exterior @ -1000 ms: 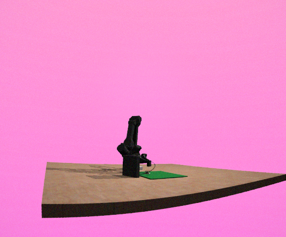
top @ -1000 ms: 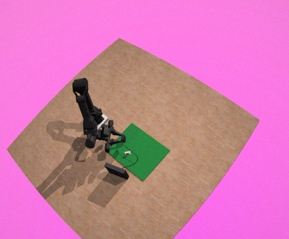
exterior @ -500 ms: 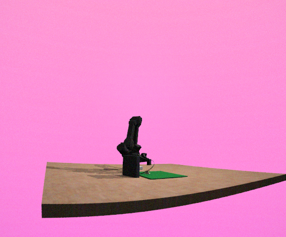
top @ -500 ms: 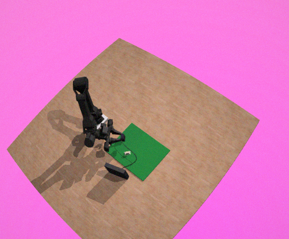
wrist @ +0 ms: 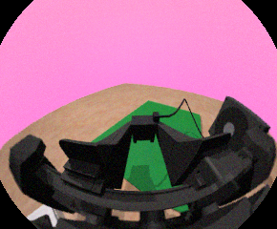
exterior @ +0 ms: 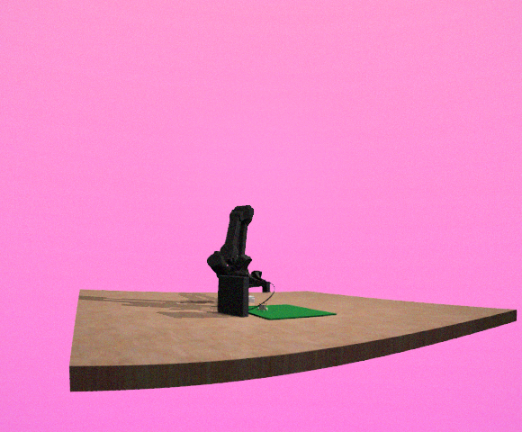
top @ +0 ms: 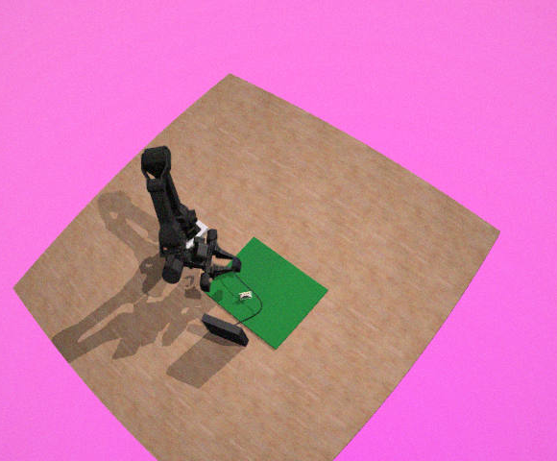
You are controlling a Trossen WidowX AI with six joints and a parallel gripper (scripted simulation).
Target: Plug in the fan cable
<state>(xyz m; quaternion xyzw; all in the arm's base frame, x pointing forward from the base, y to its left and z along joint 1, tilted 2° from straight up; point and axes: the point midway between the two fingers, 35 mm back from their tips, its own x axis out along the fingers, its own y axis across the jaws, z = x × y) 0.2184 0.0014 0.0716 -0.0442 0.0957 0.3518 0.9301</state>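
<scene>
My gripper tip is 10 cm above the green board, 9 cm short of it and 1 cm to the right of it. Also, from my gripper tip: dark fan plug 1 cm below; then black fan 15 cm to the right, 12 cm ahead, 3 cm below.
</scene>
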